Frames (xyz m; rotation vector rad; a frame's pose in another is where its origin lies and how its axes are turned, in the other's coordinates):
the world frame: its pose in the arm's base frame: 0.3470 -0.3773 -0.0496 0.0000 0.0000 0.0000
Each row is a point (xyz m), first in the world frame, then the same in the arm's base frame.
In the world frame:
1: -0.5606 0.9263 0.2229
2: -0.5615 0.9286 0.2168
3: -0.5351 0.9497 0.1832
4: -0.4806 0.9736 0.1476
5: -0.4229 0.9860 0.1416
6: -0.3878 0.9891 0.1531
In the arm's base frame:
1: -0.2136 0.5490 0.1733
2: -0.2145 0.5513 0.1672
3: -0.1881 0.5724 0.1336
4: -0.1336 0.5963 0.0980
5: -0.0759 0.6087 0.0920
6: -0.0408 0.6118 0.1035

